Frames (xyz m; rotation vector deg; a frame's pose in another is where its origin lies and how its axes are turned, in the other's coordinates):
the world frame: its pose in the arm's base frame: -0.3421 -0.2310 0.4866 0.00 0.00 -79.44
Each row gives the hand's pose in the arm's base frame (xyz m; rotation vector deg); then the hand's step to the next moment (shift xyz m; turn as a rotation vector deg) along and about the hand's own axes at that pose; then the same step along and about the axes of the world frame.
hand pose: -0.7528 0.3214 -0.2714 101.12 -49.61 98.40
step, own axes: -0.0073 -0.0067 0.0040 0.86 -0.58 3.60
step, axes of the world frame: -0.0006 0.0080 -0.0071 2.86 2.32 0.69
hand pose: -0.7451 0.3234 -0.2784 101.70 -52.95 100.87
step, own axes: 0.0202 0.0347 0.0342 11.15 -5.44 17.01
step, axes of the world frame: 0.0493 -0.0130 0.0134 12.99 12.71 10.63
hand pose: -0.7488 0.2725 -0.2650 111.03 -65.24 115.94
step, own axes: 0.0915 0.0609 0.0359 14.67 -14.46 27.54
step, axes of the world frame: 0.0953 -0.0391 0.0526 16.43 25.26 16.58
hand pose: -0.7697 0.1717 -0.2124 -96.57 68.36 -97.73
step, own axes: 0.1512 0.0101 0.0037 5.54 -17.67 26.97
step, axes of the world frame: 0.1235 -0.0442 0.0760 7.62 28.49 14.17
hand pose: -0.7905 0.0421 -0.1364 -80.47 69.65 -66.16
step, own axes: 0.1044 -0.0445 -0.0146 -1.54 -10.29 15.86
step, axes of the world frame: 0.0988 -0.0194 0.0544 -0.27 17.27 7.84
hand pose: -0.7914 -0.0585 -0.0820 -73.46 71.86 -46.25
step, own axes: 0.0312 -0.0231 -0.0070 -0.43 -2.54 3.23
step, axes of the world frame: 0.0357 -0.0024 0.0165 -0.07 3.59 2.05
